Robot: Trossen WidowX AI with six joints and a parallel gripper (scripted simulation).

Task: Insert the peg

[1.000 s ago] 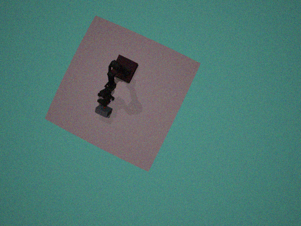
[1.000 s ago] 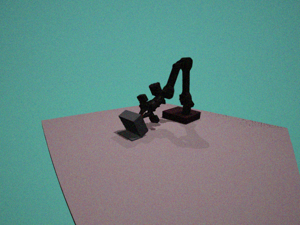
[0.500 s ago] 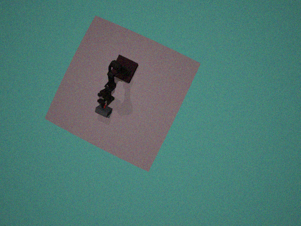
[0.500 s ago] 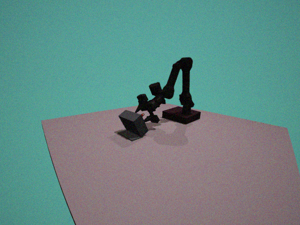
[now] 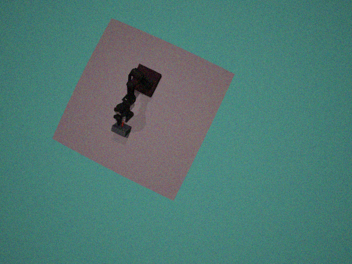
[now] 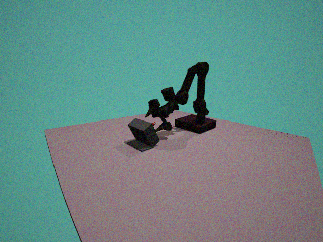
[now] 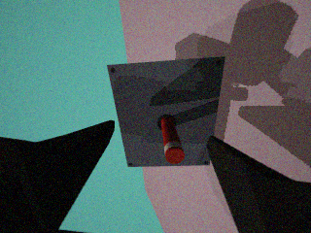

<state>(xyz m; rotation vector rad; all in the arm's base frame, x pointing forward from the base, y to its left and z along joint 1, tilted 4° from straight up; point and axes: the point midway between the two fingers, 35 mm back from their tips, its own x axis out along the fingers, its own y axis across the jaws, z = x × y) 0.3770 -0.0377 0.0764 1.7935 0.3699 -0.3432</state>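
My gripper tip is 1 cm past the red peg. Also, from my gripper tip: sloped panel (4 cm ahead, 3 cm below, 1 cm to the left).
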